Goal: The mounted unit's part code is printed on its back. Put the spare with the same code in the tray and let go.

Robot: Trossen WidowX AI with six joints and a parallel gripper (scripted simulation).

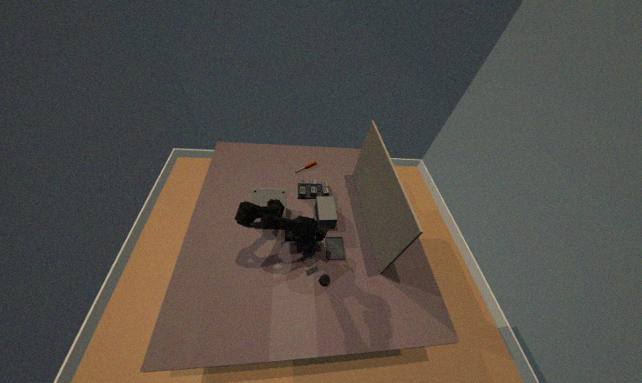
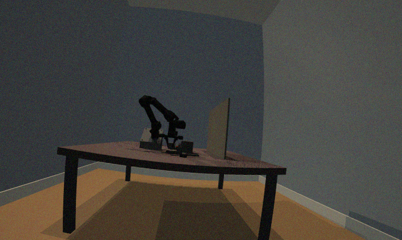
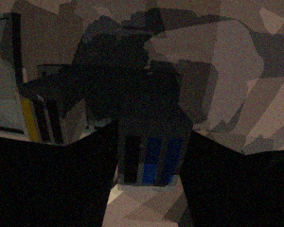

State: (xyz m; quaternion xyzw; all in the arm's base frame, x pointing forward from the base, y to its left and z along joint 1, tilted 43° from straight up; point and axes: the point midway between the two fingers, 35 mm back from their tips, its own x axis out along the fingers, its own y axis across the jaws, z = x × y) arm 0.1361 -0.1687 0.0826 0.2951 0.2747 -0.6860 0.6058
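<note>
My gripper tip is 17 cm short of the grey tray, 4 cm above it and 3 cm to the left of it. Round my gripper tip: dark round object 19 cm to the right, 9 cm ahead, 3 cm below; pale stick 13 cm to the left, 4 cm below, 4 cm ahead; flat piece 14 cm to the right, 4 cm below, 3 cm ahead.
</note>
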